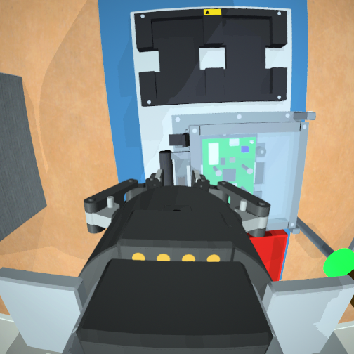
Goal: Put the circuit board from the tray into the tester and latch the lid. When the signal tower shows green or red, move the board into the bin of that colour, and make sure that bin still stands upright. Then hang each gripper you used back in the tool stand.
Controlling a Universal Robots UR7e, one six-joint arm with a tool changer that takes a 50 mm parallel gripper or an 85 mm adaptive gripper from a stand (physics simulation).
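The green circuit board (225, 161) sits in the tester (181, 120), seen through the clear lid (280, 165), which lies over it. A dark latch block (178, 139) and an upright-looking black handle (165, 164) are at the tester's left side. My adaptive gripper (178, 178) is open, its fingertips left of the board, near the black handle and the latch area; its body hides what lies below. The signal tower's lamp (340, 262) at the lower right shows green. Part of the red bin (272, 250) shows below the tester. The green bin and tool stand cannot be made out.
The black board tray (175, 65) with two recesses stands beyond the tester on a white plate (155, 120) and blue mat (117, 75). A dark grey panel (20, 150) is at the left. A grey bar (315, 237) runs from the tester's lower right corner towards the lamp.
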